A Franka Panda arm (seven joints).
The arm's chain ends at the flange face. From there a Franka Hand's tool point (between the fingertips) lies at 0.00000 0.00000 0.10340 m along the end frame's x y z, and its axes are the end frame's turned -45 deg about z.
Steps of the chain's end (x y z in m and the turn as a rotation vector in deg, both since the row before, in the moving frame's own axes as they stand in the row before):
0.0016, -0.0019, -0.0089, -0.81, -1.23, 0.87
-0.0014, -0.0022, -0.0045, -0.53, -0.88, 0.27
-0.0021, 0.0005, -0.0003, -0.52, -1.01, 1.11
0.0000, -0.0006, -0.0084, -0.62, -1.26, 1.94
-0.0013, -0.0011, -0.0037, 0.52, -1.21, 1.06
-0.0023, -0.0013, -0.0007, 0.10, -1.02, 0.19
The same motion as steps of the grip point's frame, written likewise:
-0.0001, -0.0008, -0.0089, 0.30, -1.44, 0.87
-0.0012, -0.0030, -0.0045, 0.25, -1.00, 0.27
-0.0038, -0.0018, -0.0003, 0.35, -1.08, 1.11
-0.0020, -0.0013, -0.0084, 0.45, -1.33, 1.94
-0.0010, -0.0039, -0.0037, 1.22, -0.49, 1.06
-0.0019, -0.0040, -0.0007, 0.79, -0.65, 0.19

